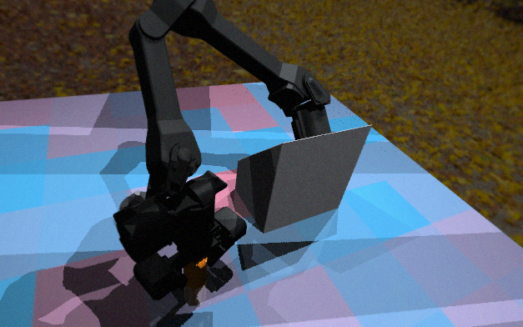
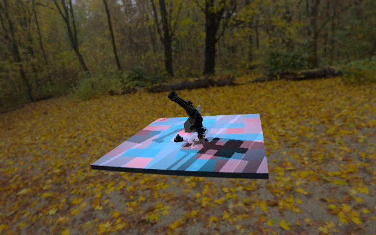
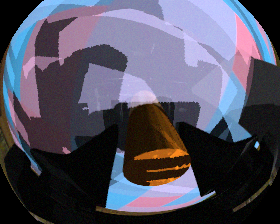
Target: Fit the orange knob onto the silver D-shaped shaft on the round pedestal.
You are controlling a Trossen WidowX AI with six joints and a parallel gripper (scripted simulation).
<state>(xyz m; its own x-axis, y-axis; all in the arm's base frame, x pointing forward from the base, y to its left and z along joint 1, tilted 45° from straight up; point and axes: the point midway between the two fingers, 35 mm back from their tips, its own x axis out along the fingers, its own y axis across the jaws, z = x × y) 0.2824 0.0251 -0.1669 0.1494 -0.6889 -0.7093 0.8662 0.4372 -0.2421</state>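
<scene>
The round pedestal is 8 cm ahead of my gripper tip, 18 cm to the right of it and 2 cm above it. Also, from my gripper tip: orange knob (3 cm above).
</scene>
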